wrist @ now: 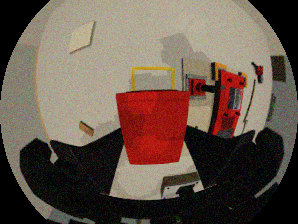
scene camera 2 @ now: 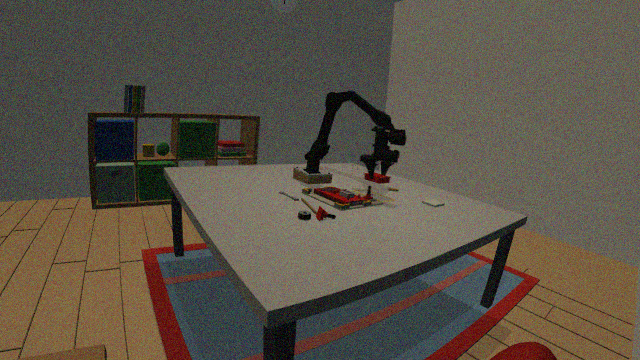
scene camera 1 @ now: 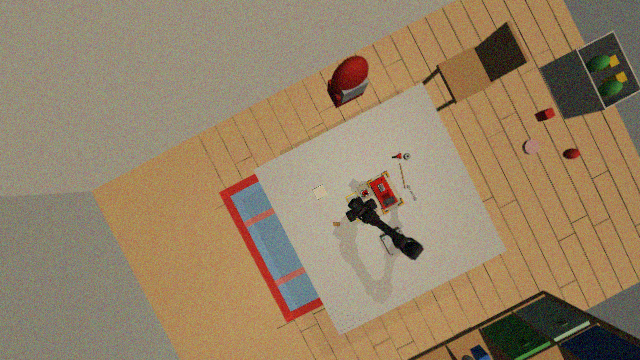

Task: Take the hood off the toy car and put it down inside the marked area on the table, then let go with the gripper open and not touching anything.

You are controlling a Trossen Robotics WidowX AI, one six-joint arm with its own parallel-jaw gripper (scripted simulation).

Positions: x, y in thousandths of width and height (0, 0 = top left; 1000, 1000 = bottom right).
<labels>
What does the gripper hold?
A red hood.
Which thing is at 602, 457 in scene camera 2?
The gripper.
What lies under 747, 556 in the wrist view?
A toy car.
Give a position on a red hood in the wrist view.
515, 551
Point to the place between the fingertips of the gripper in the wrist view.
At 515, 578
</labels>
